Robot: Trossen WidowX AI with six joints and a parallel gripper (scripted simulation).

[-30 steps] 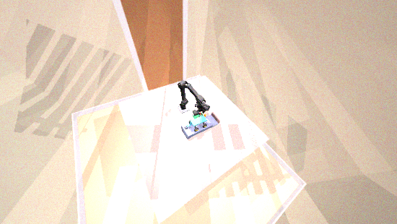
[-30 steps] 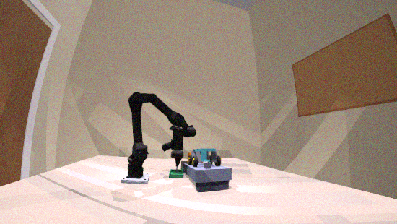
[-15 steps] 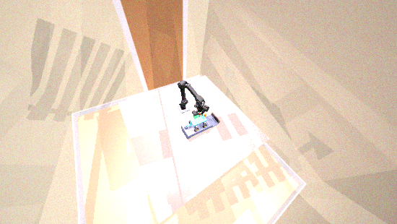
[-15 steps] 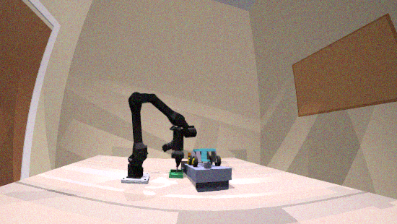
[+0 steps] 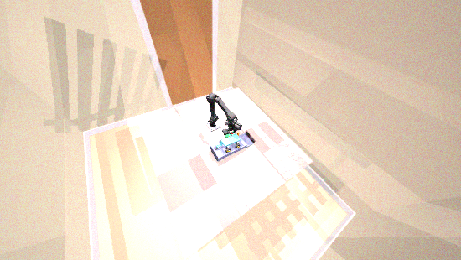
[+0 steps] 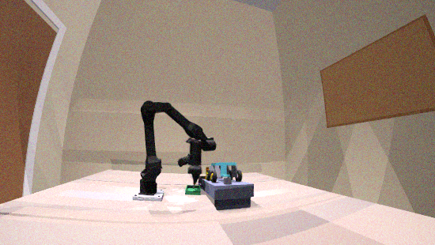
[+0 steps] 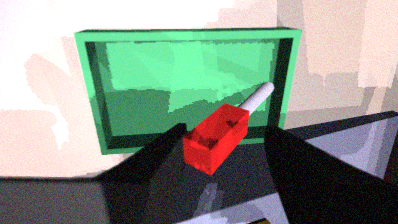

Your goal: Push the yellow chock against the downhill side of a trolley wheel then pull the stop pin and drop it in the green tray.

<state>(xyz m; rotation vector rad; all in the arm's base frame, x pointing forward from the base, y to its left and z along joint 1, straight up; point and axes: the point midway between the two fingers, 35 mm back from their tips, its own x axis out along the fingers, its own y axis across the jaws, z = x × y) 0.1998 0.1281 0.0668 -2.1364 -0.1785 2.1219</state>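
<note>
My gripper tip is 60 mm above the green tray, 10 mm to the left of it and 10 mm past it. From my gripper tip the other things lie so: red-headed stop pin (10 mm to the left, 10 mm below); dark ramp (110 mm to the left, 100 mm ahead, 50 mm below); yellow chock (70 mm ahead, 30 mm above).
</note>
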